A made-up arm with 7 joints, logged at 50 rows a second.
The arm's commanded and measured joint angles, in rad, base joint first. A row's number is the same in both.
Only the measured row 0 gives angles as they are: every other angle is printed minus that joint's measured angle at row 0.
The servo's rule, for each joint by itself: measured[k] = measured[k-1] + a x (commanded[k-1-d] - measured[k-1]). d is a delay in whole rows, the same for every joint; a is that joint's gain. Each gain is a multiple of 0.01, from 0.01 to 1. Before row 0 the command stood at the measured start. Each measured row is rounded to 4 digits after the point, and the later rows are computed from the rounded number. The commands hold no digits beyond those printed.
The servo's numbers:
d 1
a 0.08 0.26 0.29 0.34 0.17 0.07 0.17
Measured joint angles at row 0:
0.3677, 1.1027, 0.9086, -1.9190, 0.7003, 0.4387, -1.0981
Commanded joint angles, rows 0 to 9:
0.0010, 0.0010, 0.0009, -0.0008, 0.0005, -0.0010, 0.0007
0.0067, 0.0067, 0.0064, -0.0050, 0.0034, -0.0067, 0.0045
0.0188, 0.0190, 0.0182, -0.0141, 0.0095, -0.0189, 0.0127
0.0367, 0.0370, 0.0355, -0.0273, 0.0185, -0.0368, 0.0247
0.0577, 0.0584, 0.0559, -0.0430, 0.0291, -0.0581, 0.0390
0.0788, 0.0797, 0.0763, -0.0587, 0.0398, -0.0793, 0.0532
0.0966, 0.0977, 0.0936, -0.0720, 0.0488, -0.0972, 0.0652
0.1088, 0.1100, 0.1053, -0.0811, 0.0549, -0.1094, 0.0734
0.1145, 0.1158, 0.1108, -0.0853, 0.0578, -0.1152, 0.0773
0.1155, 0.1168, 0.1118, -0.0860, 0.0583, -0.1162, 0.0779
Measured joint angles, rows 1 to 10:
0.0000, 0.0000, 0.0000, 0.0000, 0.0000, 0.0000, 0.0000
0.0001, 0.0003, 0.0003, -0.0003, 0.0001, -0.0001, 0.0001
0.0006, 0.0020, 0.0021, -0.0019, 0.0007, -0.0006, 0.0008
0.0021, 0.0064, 0.0068, -0.0060, 0.0022, -0.0019, 0.0028
0.0049, 0.0144, 0.0151, -0.0132, 0.0050, -0.0043, 0.0065
0.0091, 0.0258, 0.0269, -0.0233, 0.0091, -0.0081, 0.0120
0.0147, 0.0398, 0.0412, -0.0353, 0.0143, -0.0131, 0.0190
0.0213, 0.0549, 0.0564, -0.0478, 0.0202, -0.0190, 0.0269
0.0283, 0.0692, 0.0706, -0.0591, 0.0261, -0.0253, 0.0348
0.0352, 0.0813, 0.0823, -0.0680, 0.0315, -0.0316, 0.0420

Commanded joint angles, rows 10 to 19:
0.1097, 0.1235, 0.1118, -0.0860, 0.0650, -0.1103, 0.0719
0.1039, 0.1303, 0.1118, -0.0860, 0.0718, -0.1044, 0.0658
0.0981, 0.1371, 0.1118, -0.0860, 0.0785, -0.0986, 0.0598
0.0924, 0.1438, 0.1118, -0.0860, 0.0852, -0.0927, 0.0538
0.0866, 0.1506, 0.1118, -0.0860, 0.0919, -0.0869, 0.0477
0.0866, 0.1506, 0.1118, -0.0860, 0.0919, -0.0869, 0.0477
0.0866, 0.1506, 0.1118, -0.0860, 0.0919, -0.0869, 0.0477
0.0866, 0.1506, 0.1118, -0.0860, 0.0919, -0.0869, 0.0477
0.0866, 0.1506, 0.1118, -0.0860, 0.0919, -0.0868, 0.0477
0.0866, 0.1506, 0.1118, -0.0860, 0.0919, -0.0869, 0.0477
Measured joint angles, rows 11 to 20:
0.0416, 0.0905, 0.0909, -0.0741, 0.0361, -0.0375, 0.0481
0.0470, 0.0991, 0.0970, -0.0781, 0.0410, -0.0426, 0.0521
0.0516, 0.1072, 0.1013, -0.0808, 0.0462, -0.0469, 0.0544
0.0553, 0.1150, 0.1043, -0.0826, 0.0517, -0.0505, 0.0553
0.0583, 0.1225, 0.1065, -0.0838, 0.0574, -0.0535, 0.0550
0.0606, 0.1298, 0.1080, -0.0845, 0.0633, -0.0558, 0.0538
0.0627, 0.1352, 0.1091, -0.0850, 0.0682, -0.0580, 0.0528
0.0646, 0.1392, 0.1099, -0.0853, 0.0722, -0.0600, 0.0519
0.0664, 0.1422, 0.1105, -0.0855, 0.0755, -0.0619, 0.0512
0.0680, 0.1444, 0.1109, -0.0857, 0.0783, -0.0636, 0.0506

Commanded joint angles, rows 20 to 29:
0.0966, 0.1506, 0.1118, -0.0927, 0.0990, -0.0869, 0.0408
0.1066, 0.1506, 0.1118, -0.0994, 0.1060, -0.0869, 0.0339
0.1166, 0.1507, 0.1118, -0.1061, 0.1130, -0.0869, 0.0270
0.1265, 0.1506, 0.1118, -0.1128, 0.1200, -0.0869, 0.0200
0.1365, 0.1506, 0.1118, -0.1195, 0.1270, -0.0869, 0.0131
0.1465, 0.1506, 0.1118, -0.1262, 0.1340, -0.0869, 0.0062
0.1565, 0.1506, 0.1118, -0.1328, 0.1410, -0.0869, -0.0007
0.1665, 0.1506, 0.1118, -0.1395, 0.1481, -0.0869, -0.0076
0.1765, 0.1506, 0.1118, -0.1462, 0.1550, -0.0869, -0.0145
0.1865, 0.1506, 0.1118, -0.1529, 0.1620, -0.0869, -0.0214
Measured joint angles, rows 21 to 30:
0.0695, 0.1460, 0.1112, -0.0858, 0.0806, -0.0652, 0.0501
0.0717, 0.1472, 0.1114, -0.0881, 0.0837, -0.0667, 0.0485
0.0745, 0.1481, 0.1115, -0.0919, 0.0875, -0.0681, 0.0460
0.0779, 0.1488, 0.1116, -0.0967, 0.0918, -0.0694, 0.0428
0.0818, 0.1493, 0.1117, -0.1022, 0.0966, -0.0706, 0.0389
0.0862, 0.1496, 0.1117, -0.1081, 0.1018, -0.0717, 0.0345
0.0910, 0.1499, 0.1117, -0.1143, 0.1073, -0.0728, 0.0297
0.0962, 0.1501, 0.1117, -0.1206, 0.1130, -0.0738, 0.0245
0.1018, 0.1502, 0.1117, -0.1270, 0.1190, -0.0747, 0.0190
0.1078, 0.1503, 0.1117, -0.1335, 0.1251, -0.0756, 0.0133

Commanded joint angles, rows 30 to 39:
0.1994, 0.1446, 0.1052, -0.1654, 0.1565, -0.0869, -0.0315
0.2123, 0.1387, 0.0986, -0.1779, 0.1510, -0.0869, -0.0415
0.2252, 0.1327, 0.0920, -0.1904, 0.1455, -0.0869, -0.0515
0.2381, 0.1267, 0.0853, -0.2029, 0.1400, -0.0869, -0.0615
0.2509, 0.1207, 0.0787, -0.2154, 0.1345, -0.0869, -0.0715
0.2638, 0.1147, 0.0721, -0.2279, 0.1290, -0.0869, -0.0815
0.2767, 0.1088, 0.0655, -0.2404, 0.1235, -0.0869, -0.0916
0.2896, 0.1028, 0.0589, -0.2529, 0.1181, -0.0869, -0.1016
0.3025, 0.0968, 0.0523, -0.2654, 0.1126, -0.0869, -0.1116
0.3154, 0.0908, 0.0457, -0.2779, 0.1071, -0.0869, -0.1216
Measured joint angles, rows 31 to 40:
0.1141, 0.1504, 0.1117, -0.1401, 0.1314, -0.0764, 0.0074
0.1209, 0.1489, 0.1098, -0.1487, 0.1357, -0.0771, 0.0008
0.1282, 0.1462, 0.1066, -0.1586, 0.1383, -0.0778, -0.0064
0.1360, 0.1427, 0.1024, -0.1694, 0.1395, -0.0784, -0.0141
0.1442, 0.1385, 0.0974, -0.1808, 0.1396, -0.0790, -0.0222
0.1527, 0.1339, 0.0920, -0.1926, 0.1387, -0.0796, -0.0306
0.1616, 0.1289, 0.0862, -0.2046, 0.1371, -0.0801, -0.0393
0.1708, 0.1237, 0.0802, -0.2168, 0.1348, -0.0806, -0.0482
0.1803, 0.1183, 0.0740, -0.2291, 0.1320, -0.0810, -0.0573
0.1901, 0.1127, 0.0677, -0.2414, 0.1287, -0.0814, -0.0665

